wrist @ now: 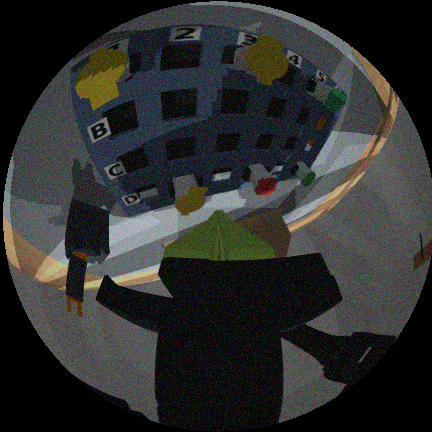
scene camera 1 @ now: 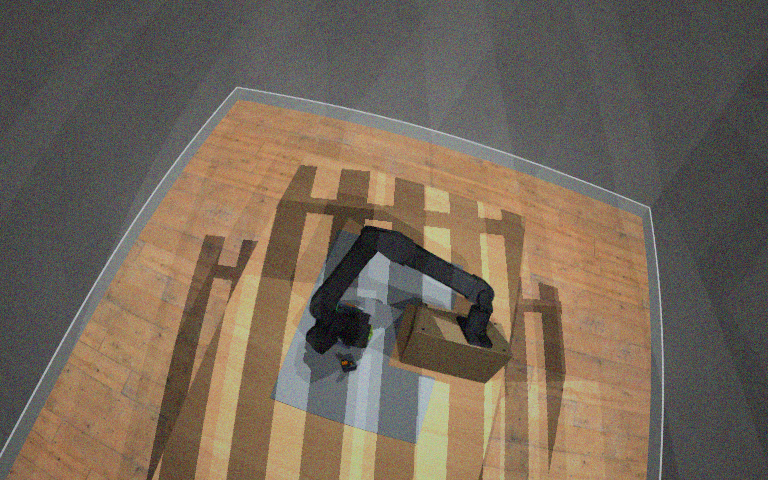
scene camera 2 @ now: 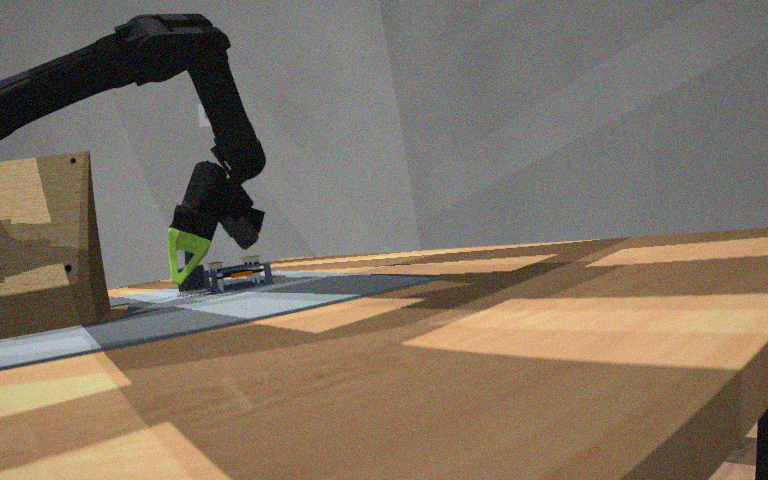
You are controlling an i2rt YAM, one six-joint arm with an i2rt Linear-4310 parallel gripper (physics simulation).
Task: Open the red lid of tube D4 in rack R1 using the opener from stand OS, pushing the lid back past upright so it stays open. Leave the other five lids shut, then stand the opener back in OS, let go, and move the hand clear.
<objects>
my gripper: shut, holds nothing
a black and orange tool: on a dark holder
</objects>
